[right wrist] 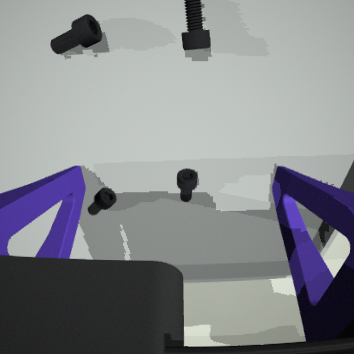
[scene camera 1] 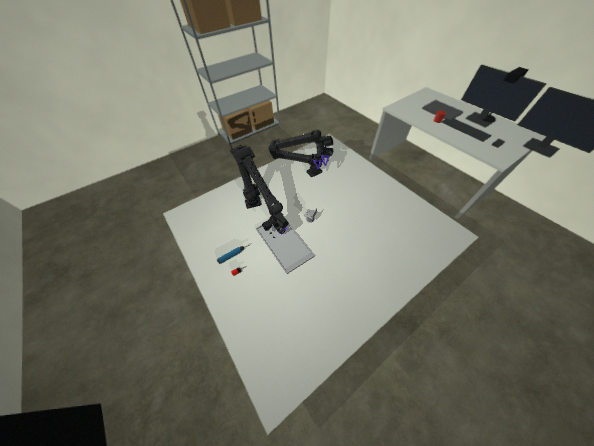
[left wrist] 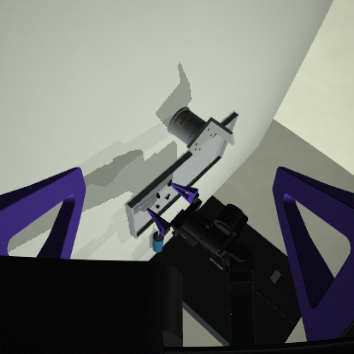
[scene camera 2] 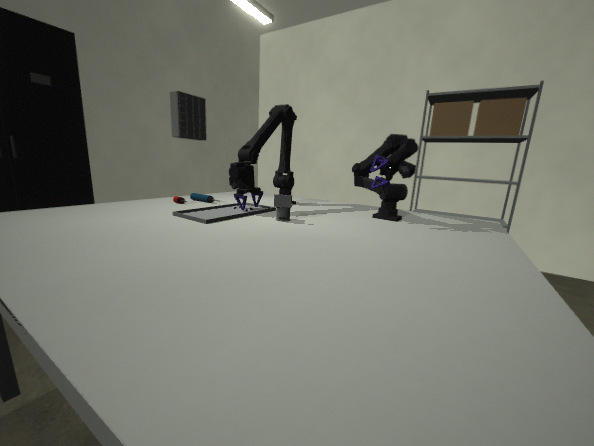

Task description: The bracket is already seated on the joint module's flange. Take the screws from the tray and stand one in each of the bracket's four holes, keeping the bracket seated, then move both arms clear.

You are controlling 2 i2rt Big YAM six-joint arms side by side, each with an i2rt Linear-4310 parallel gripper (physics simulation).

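Frame: origin at the left arm's base, x ahead, y left, z up, level; centimetres.
Seen in the pictures: left gripper, between the fingertips: [scene camera 1: 321, 167] [left wrist: 178, 177] [scene camera 2: 371, 179]; right gripper, between the fingertips: [right wrist: 178, 176] [scene camera 1: 278, 229] [left wrist: 158, 195] [scene camera 2: 249, 208]; left arm's base, origin of its link: [scene camera 1: 314, 172] [scene camera 2: 386, 218]; right arm's base, origin of its link: [scene camera 1: 253, 203].
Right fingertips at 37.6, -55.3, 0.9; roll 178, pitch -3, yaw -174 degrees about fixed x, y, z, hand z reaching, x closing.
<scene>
Pixels of each thing's middle, then the offset from my right fingertips to it, as dx, dy, dz. Level surfaces: height alone.
- grey bracket, middle of its body: [left wrist: 210, 143] [scene camera 2: 283, 200] [scene camera 1: 310, 212] +3.8, +24.6, +7.3
- dark joint module, middle of its body: [left wrist: 190, 128] [scene camera 2: 283, 212] +3.8, +24.6, +2.2
- tray, middle of its body: [left wrist: 185, 174] [scene camera 2: 229, 211] [scene camera 1: 283, 241] +11.2, -1.8, -0.1
- blue screwdriver, middle of its body: [left wrist: 157, 239] [scene camera 2: 205, 198] [scene camera 1: 234, 252] +1.8, -34.5, +1.0
- red-handled driver, middle of its body: [scene camera 2: 181, 200] [scene camera 1: 239, 269] +15.0, -36.5, +0.8
- white table, height of its surface: dz -1.0
The grey bracket [scene camera 1: 311, 215] [scene camera 2: 283, 201] [left wrist: 206, 136] sits on the dark joint module [scene camera 2: 283, 214] [left wrist: 184, 125]; small dark holes show in its face. The tray [scene camera 1: 296, 254] [scene camera 2: 190, 218] [left wrist: 160, 181] lies beside it. Several black screws lie loose in the tray: one screw [right wrist: 187, 184] between and beyond the right fingertips, another screw [right wrist: 102, 201] near the finger at the picture's left, others farther up. My right gripper [scene camera 1: 279, 232] [scene camera 2: 250, 207] [left wrist: 158, 195] [right wrist: 178, 176] is open, low over the tray's screw end. My left gripper [scene camera 1: 321, 162] [scene camera 2: 371, 178] is open and raised, away from bracket and tray.
A blue screwdriver [scene camera 1: 230, 255] [scene camera 2: 201, 197] [left wrist: 158, 243] and a red-handled driver [scene camera 1: 236, 271] [scene camera 2: 178, 199] lie beside the tray on the white table [scene camera 1: 370, 280] [scene camera 2: 300, 320]. The right arm's base stands behind the module in scene camera 2.
</scene>
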